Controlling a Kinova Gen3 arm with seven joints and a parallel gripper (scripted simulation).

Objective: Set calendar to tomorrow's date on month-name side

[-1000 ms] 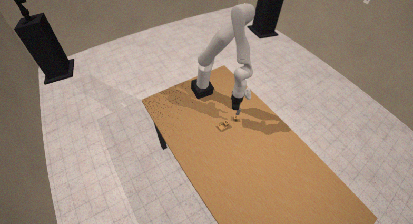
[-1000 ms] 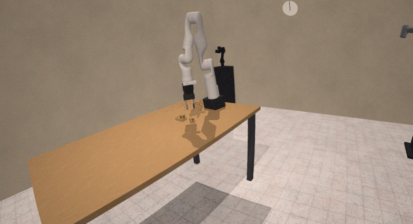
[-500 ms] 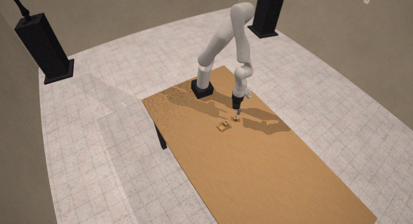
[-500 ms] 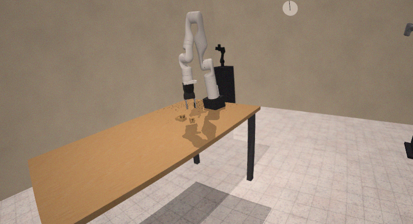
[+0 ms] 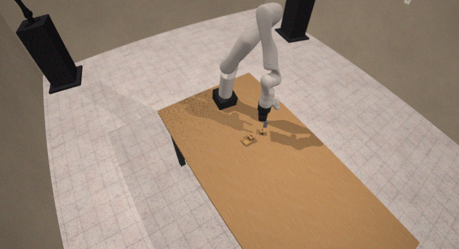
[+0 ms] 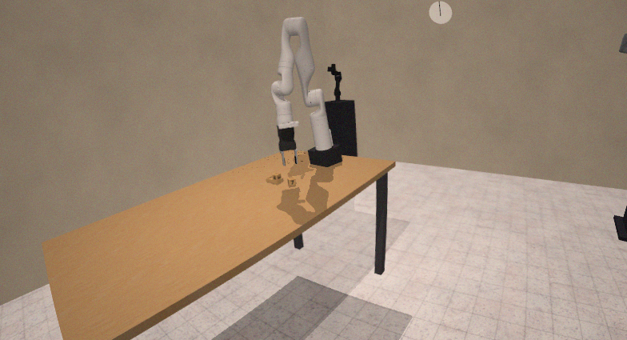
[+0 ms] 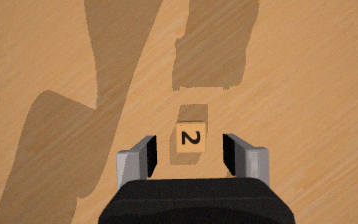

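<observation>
Right now the wooden date cube is 100 mm below my hand. Also, from my hand: wooden tray (110 mm to the right, 110 mm below, 20 mm ahead).
</observation>
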